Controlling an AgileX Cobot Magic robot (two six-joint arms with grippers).
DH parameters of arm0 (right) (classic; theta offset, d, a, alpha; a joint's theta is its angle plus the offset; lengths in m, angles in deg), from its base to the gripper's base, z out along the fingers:
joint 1: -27.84 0.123 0 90
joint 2: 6.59 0 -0.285 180
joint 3: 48.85 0 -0.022 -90
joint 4: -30.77 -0.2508 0 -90
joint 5: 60.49 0 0.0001 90
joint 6: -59.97 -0.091 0 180
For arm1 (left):
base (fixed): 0 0 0 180
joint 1: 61.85 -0.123 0 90
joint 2: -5.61 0 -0.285 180
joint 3: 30.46 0 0.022 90
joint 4: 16.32 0.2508 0 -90
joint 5: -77.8 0 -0.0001 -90
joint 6: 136.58 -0.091 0 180
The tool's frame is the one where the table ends.
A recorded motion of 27 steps. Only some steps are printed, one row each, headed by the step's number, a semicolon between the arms.
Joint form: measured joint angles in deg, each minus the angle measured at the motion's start. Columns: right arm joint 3, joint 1, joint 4, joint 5, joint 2, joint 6; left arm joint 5, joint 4, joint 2, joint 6, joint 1, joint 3.
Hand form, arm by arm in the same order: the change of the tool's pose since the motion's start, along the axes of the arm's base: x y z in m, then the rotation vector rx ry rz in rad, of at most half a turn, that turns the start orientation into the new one. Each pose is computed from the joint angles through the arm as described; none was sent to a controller.
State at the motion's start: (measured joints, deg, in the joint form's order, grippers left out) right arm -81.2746 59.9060 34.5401 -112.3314 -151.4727 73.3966; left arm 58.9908 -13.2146 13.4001 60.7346 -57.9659 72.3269
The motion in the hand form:
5: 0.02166 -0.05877 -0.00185 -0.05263 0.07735 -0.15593; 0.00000 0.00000 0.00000 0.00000 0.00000 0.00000
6: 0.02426 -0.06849 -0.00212 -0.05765 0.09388 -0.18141; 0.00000 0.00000 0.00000 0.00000 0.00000 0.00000
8: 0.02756 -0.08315 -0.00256 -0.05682 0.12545 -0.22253; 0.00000 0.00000 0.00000 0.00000 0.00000 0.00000
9: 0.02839 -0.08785 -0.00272 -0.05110 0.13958 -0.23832; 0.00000 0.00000 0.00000 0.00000 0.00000 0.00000
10: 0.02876 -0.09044 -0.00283 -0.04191 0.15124 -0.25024; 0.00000 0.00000 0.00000 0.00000 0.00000 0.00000
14: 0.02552 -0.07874 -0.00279 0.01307 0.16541 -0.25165; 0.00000 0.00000 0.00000 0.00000 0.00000 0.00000
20: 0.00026 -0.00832 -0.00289 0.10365 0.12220 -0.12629; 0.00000 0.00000 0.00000 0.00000 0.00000 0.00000
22: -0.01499 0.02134 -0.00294 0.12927 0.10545 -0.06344; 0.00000 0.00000 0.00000 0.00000 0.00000 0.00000
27: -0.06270 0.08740 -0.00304 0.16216 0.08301 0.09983; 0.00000 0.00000 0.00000 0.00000 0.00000 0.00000
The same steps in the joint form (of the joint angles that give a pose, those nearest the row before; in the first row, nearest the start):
5: 0.00 -7.02 0.88 -5.46 0.00 -1.93; 0.00 0.00 0.00 0.00 0.00 0.00
6: 0.00 -8.20 0.73 -6.43 0.00 -2.10; 0.00 0.00 0.00 0.00 0.00 0.00
8: 0.00 -10.07 -0.12 -8.00 0.00 -2.22; 0.00 0.00 0.00 0.00 0.00 0.00
9: 0.00 -10.73 -0.79 -8.56 0.00 -2.23; 0.00 0.00 0.00 0.00 0.00 0.00
10: 0.00 -11.16 -1.58 -8.91 0.00 -2.22; 0.00 0.00 0.00 0.00 0.00 0.00
14: 0.00 -10.28 -4.97 -8.12 -0.01 -2.14; 0.00 0.00 0.00 0.00 0.00 0.00
20: 0.00 -2.16 -8.94 -2.70 -0.23 -1.74; 0.00 0.00 0.00 0.00 0.00 0.00
22: 0.00 1.57 -9.87 -0.70 -0.33 -1.47; 0.00 0.00 0.00 0.00 0.00 0.00
27: 0.00 10.82 -10.90 2.41 -0.51 -0.83; 0.00 0.00 0.00 0.00 0.00 0.00

